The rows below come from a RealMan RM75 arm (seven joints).
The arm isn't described. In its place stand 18 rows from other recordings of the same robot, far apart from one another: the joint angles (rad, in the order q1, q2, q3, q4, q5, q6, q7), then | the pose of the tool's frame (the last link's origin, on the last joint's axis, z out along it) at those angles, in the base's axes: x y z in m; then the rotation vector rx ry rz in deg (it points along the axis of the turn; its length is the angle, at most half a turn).
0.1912 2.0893 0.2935 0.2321 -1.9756 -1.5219 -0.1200 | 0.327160, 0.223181, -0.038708, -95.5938, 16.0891, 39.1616
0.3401 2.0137 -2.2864 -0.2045 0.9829 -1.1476 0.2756 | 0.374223, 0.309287, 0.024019, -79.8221, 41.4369, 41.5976
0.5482 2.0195 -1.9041 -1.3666 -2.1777 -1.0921 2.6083 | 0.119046, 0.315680, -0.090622, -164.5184, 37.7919, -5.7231
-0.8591 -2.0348 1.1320 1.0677 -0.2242 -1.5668 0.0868 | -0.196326, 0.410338, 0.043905, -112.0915, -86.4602, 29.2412
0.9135 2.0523 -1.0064 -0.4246 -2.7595 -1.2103 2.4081 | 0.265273, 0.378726, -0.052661, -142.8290, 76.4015, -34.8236
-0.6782 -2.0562 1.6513 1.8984 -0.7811 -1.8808 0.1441 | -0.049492, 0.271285, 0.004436, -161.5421, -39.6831, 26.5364
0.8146 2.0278 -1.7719 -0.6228 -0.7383 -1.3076 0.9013 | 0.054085, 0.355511, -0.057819, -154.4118, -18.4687, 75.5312
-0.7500 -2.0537 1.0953 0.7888 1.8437 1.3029 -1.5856 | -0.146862, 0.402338, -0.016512, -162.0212, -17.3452, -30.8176
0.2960 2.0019 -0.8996 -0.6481 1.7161 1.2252 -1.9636 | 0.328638, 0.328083, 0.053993, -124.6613, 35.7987, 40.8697
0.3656 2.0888 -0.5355 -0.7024 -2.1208 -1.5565 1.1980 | 0.328920, 0.282420, 0.014546, -148.9597, 35.5443, 30.4655
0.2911 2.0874 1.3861 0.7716 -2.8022 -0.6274 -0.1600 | 0.268400, 0.378117, 0.004452, -93.5751, 22.7398, 30.5110
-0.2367 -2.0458 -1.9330 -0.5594 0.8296 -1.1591 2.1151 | -0.314535, 0.320618, 0.028902, -110.0684, -41.3825, -57.6028
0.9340 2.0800 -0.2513 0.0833 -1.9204 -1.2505 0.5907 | 0.148254, 0.381231, -0.091739, -142.6149, 9.5525, 58.4501
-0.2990 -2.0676 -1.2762 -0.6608 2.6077 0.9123 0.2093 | -0.274724, 0.363015, 0.017282, -85.6436, -18.7128, -36.6910
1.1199 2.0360 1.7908 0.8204 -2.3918 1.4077 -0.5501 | 0.070419, 0.417414, -0.044850, -159.0273, 49.8689, -21.4732
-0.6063 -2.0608 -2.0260 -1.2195 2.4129 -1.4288 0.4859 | -0.197324, 0.384037, 0.030202, -136.8468, -76.4259, -0.6651
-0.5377 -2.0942 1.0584 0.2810 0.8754 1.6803 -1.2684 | -0.208153, 0.330935, 0.009292, -119.7174, -42.1026, -101.9320
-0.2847 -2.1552 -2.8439 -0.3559 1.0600 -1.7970 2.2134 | -0.320729, 0.254381, 0.091253, -77.8531, -22.3282, -81.3146
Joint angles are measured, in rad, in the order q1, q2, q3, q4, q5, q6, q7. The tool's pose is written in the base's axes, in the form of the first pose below.
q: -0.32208, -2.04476, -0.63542, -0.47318, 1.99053, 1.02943, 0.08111
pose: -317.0, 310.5, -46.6, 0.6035, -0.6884, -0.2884, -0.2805
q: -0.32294, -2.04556, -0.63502, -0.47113, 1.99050, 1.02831, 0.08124
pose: -317.2, 310.5, -47.0, 0.6033, -0.6889, -0.2885, -0.2797
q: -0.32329, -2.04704, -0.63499, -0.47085, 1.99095, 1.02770, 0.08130
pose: -316.7, 310.4, -47.6, 0.6027, -0.6892, -0.2888, -0.2798
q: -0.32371, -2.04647, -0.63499, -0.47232, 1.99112, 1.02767, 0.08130
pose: -316.3, 310.7, -47.6, 0.6025, -0.6893, -0.2886, -0.2804
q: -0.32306, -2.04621, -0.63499, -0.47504, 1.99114, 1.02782, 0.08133
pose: -315.9, 310.7, -47.7, 0.6021, -0.6891, -0.2888, -0.2815
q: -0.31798, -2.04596, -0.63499, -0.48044, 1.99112, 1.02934, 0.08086
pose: -315.9, 309.4, -47.9, 0.6020, -0.6878, -0.2906, -0.2829
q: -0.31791, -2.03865, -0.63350, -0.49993, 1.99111, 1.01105, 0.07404
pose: -314.1, 310.7, -48.9, 0.5954, -0.6897, -0.2971, -0.2855
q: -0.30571, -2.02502, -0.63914, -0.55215, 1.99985, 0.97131, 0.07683
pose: -310.1, 310.7, -51.8, 0.5833, -0.6941, -0.3083, -0.2879
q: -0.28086, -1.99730, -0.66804, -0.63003, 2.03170, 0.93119, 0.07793
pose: -305.2, 311.8, -47.7, 0.5742, -0.6952, -0.3146, -0.2965
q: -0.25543, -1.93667, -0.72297, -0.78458, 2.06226, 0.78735, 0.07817
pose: -294.9, 320.6, -40.3, 0.5470, -0.7050, -0.3383, -0.2988
